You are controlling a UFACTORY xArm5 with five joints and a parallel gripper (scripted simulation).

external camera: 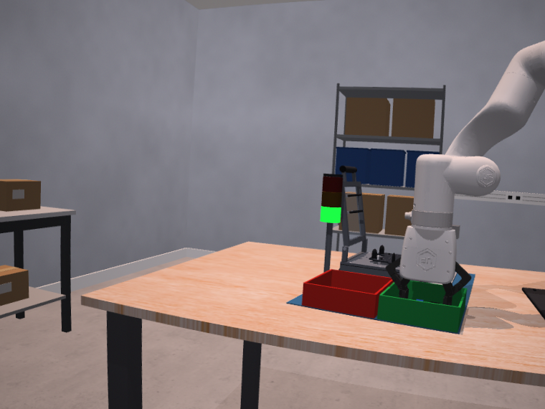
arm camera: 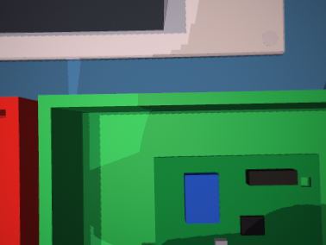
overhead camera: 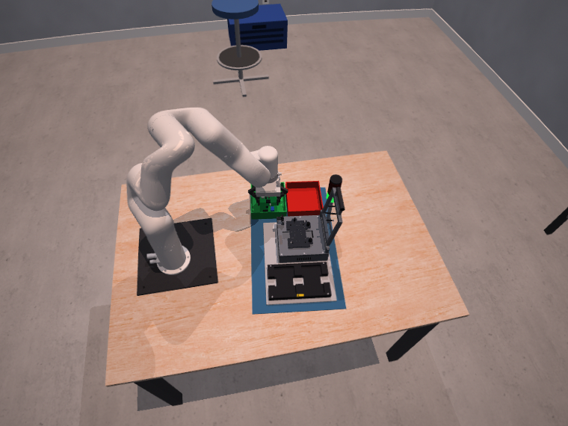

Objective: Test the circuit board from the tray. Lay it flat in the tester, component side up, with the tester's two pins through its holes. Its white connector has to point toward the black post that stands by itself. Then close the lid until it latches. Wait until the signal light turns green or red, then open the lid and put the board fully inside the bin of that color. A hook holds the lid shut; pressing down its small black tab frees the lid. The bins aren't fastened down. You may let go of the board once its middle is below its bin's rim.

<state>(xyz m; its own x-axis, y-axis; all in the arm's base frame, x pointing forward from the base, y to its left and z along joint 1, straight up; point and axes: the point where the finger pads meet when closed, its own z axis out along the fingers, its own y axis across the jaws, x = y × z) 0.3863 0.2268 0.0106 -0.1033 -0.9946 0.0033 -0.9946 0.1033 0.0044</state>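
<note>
Now: hand right at the green bin. From my hand the other things lie so: red bin 15 cm ahead, 1 cm to the right; then lid 20 cm ahead, 22 cm to the right, 17 cm above; then green circuit board 1 cm below.
</note>
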